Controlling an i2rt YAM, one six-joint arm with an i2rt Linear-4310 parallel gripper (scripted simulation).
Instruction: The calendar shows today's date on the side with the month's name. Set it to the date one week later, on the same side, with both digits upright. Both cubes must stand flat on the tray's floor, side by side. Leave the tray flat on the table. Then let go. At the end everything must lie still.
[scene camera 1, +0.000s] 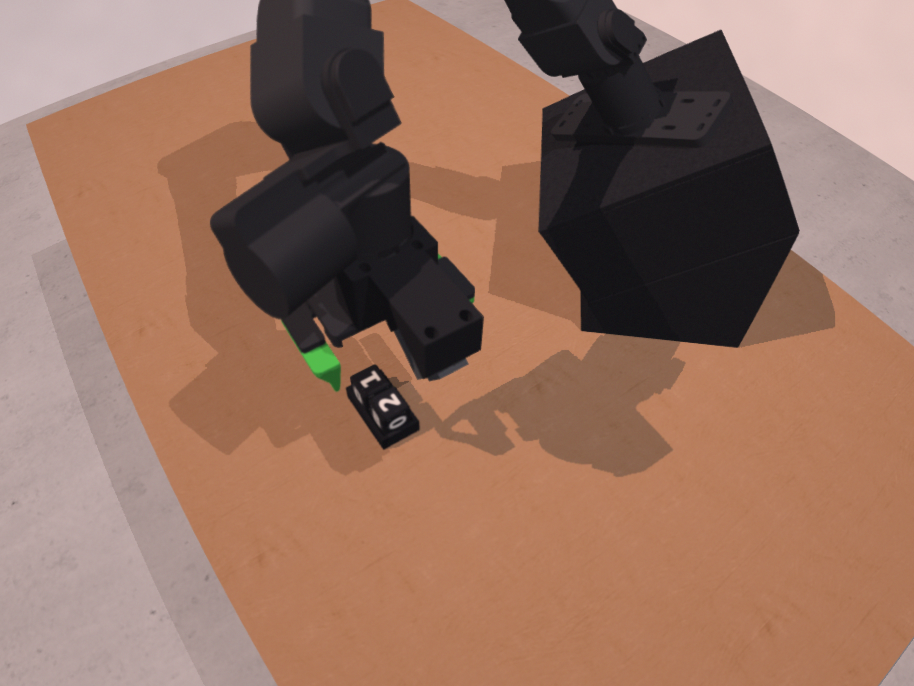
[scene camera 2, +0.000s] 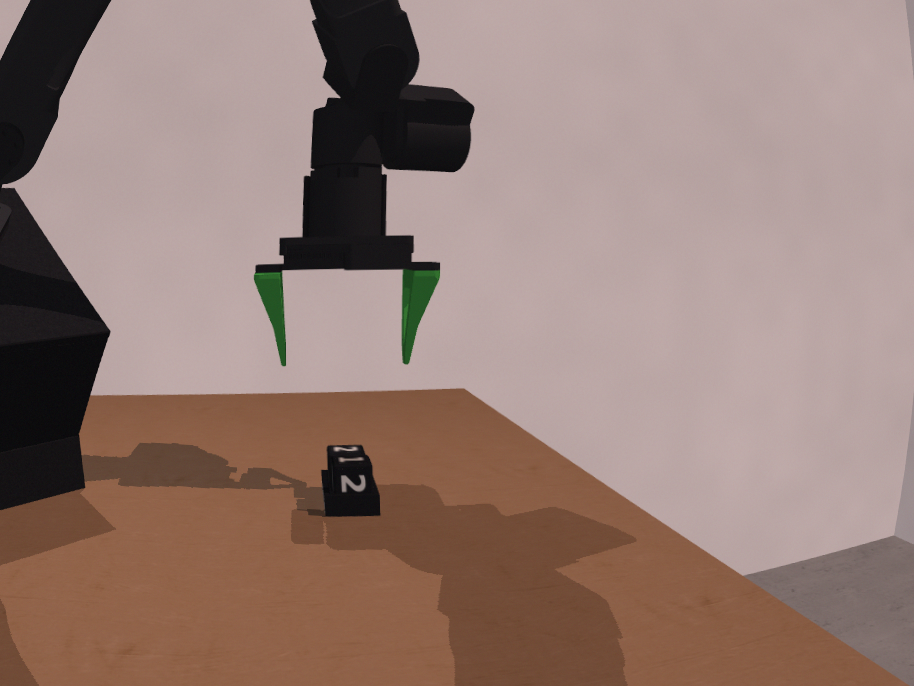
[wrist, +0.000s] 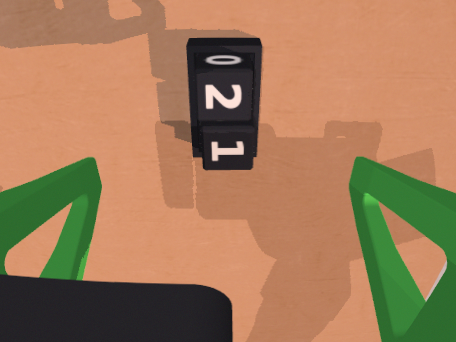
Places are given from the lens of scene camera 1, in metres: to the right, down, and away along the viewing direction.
my gripper (scene camera 1: 383, 361): -0.06, 0.02, 0.56
black cube (scene camera 1: 389, 410): -0.06, 0.06, 0.61
black tray (scene camera 1: 410, 428): -0.04, 0.08, 0.63
black cube (scene camera 1: 369, 382): -0.09, 0.04, 0.63
